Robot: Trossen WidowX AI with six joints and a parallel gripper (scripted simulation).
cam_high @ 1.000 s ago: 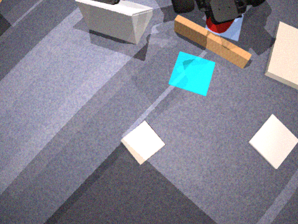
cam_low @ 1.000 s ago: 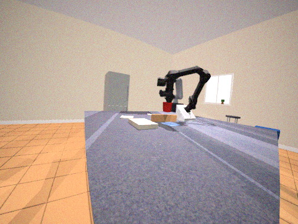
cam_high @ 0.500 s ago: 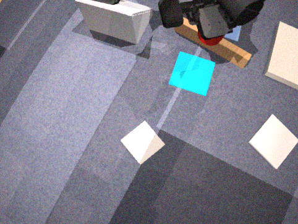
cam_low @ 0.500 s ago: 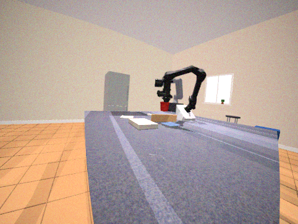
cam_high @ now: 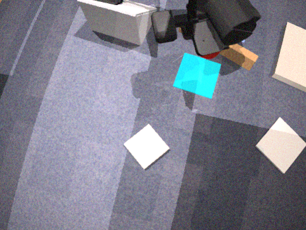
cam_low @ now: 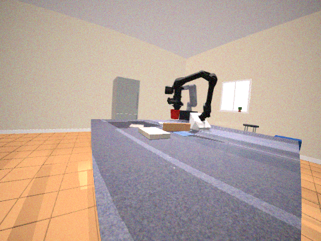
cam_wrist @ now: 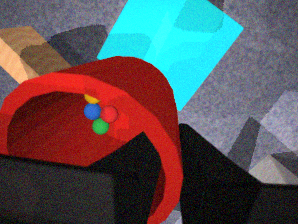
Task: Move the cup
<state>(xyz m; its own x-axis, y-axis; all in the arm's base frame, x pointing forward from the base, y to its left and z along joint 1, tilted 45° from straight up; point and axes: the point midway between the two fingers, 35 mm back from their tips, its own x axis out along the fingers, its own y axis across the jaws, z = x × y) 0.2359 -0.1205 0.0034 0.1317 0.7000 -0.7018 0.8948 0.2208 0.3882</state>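
My gripper tip is 13 cm above the cyan pad, 2 cm to the left of it and 2 cm short of it. The rest, counted from my gripper tip: orange wooden bar: 10 cm below, 7 cm to the left, 5 cm ahead; cup: 3 cm ahead, 1 cm to the left.
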